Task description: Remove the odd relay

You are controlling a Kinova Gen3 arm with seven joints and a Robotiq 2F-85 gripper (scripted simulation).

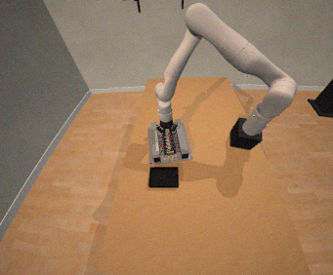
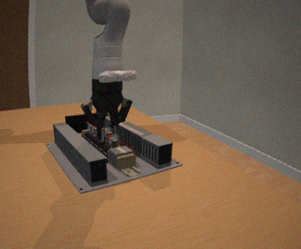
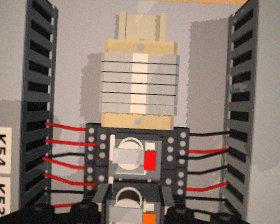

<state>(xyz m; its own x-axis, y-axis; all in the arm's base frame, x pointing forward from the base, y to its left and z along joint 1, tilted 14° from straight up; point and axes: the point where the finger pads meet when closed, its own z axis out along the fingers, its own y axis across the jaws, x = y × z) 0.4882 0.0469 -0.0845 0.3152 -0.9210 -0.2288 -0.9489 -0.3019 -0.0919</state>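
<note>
My hand is 30 mm past the black parts tray, 280 mm to the right of it and 50 mm above it. The rest, counted from my hand: relay (10 mm below).
</note>
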